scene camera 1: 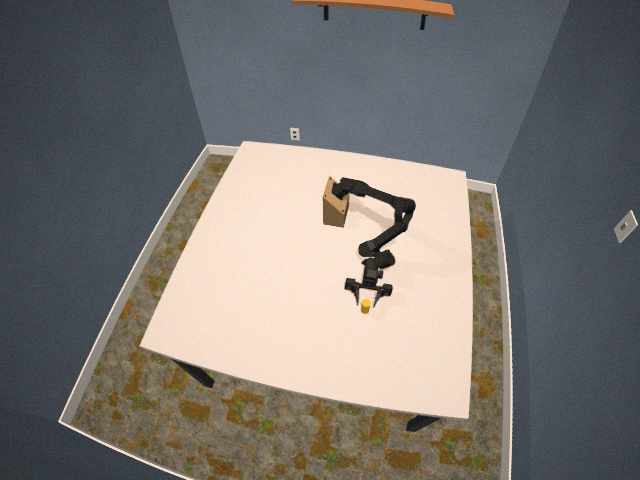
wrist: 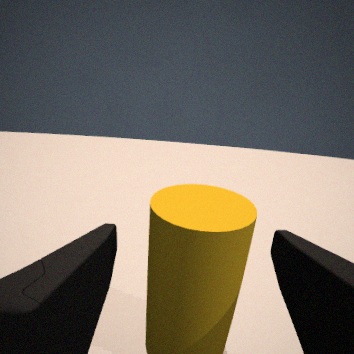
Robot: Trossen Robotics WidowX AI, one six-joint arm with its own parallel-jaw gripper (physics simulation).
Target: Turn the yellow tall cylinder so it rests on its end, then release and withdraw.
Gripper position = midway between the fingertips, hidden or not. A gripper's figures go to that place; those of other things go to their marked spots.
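Scene:
There's a yellow tall cylinder (wrist: 199,235) that's 7 cm from the lens, and my gripper (wrist: 195,238) is 10 cm from the lens.

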